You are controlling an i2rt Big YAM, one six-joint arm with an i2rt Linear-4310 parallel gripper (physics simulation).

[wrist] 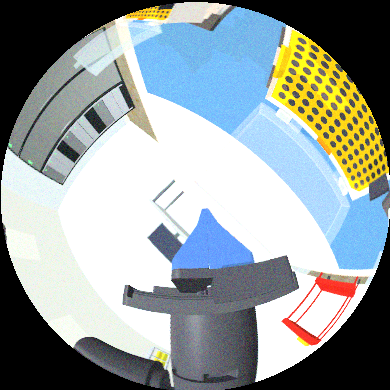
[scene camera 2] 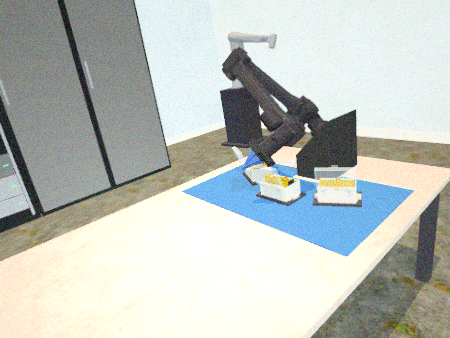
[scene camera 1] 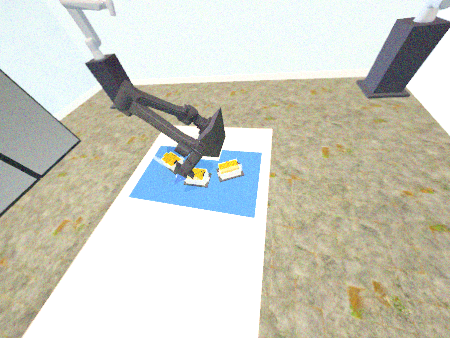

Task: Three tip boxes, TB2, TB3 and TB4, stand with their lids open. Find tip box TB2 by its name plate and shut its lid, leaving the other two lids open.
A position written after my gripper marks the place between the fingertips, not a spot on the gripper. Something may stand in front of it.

I see my gripper (scene camera 2: pixel 242 169), a clear lid (scene camera 2: pixel 334 178) and a clear lid (wrist: pixel 266 177).
My gripper is seen too in the wrist view (wrist: pixel 204 212).
